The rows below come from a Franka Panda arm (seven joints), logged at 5 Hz.
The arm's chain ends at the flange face. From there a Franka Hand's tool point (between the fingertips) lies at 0.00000 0.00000 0.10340 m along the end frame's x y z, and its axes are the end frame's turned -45 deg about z.
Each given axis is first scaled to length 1.
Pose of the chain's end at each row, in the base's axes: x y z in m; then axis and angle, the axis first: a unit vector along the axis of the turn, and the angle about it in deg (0 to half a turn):
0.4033 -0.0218 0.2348 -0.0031 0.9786 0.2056 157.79
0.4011 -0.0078 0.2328 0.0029 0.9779 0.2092 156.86
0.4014 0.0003 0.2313 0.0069 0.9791 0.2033 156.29
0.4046 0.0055 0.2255 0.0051 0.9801 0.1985 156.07
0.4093 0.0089 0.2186 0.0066 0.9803 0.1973 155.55
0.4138 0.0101 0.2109 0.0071 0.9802 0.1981 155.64
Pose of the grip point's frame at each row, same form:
0.4414 0.0184 0.1475 -0.3830 0.9164 0.1165 150.43
0.4410 0.0327 0.1464 -0.3773 0.9187 0.1167 149.42
0.4424 0.0394 0.1448 -0.3739 0.9210 0.1091 149.15
0.4459 0.0438 0.1388 -0.3758 0.9209 0.1038 149.17
0.4515 0.0468 0.1322 -0.3745 0.9217 0.1008 148.74
0.4559 0.0482 0.1245 -0.3740 0.9218 0.1019 148.79

